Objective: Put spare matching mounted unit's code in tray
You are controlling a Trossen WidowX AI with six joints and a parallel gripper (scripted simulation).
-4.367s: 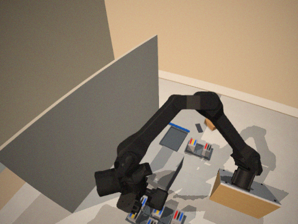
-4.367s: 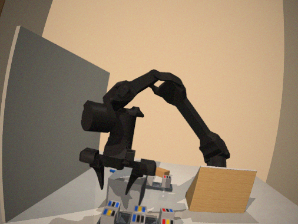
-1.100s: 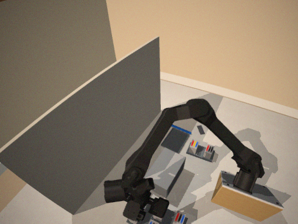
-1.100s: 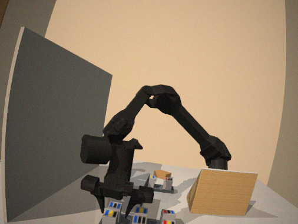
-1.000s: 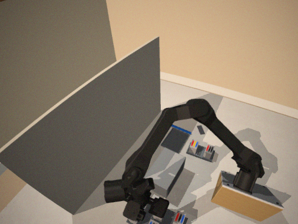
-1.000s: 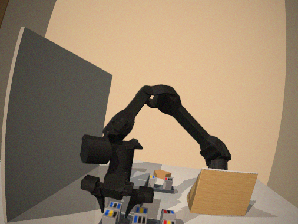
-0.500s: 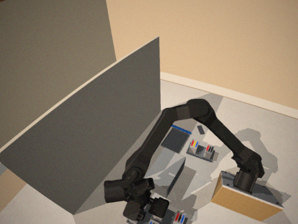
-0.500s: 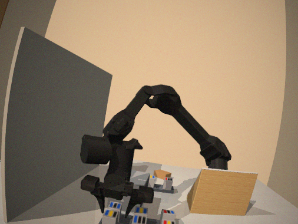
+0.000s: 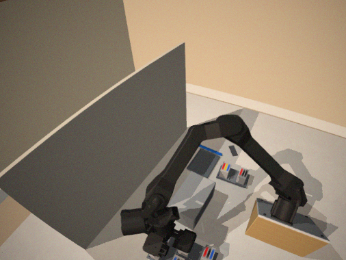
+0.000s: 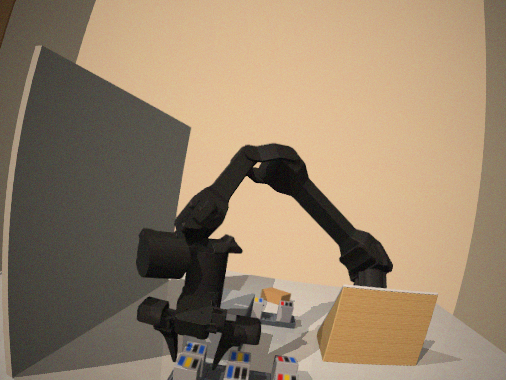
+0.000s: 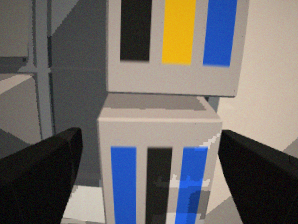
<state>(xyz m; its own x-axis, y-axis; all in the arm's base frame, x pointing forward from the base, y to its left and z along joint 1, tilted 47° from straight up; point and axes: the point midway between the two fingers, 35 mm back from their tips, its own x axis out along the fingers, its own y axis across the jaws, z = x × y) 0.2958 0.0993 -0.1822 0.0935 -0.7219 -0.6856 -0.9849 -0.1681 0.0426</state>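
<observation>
The grey spare is 20 mm above my gripper tip. The rest, counted from my gripper tip: dark grey tray: 360 mm to the right, 60 mm ahead, 10 mm below; then tall grey wall panel: 230 mm ahead, 210 mm above, 150 mm to the right; then rack: 350 mm to the right, 80 mm behind, 10 mm below.
</observation>
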